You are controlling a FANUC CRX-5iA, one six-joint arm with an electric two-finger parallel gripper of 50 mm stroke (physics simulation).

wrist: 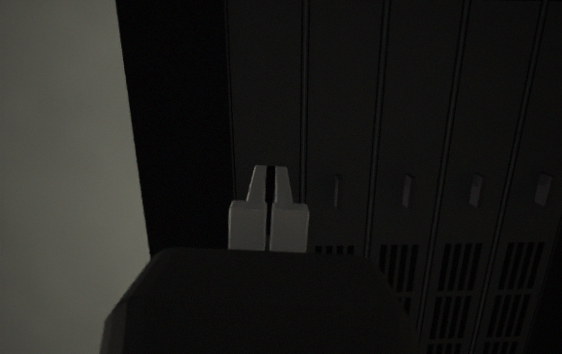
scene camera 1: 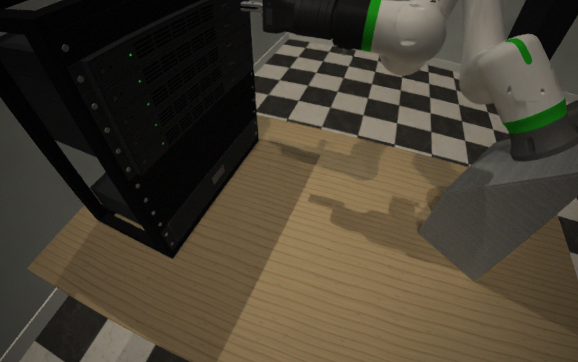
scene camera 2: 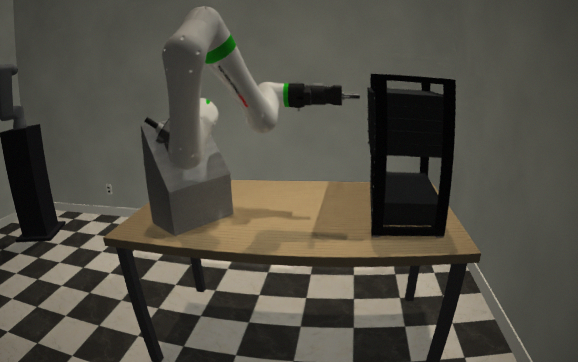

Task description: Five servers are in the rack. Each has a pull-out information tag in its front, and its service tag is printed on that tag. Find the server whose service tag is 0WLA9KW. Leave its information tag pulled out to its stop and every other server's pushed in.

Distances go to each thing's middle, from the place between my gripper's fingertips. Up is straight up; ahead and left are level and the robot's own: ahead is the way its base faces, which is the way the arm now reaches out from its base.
I see my gripper 23 cm short of the black rack [scene camera 1: 170, 113], 4 cm to the right of it and 21 cm above it.
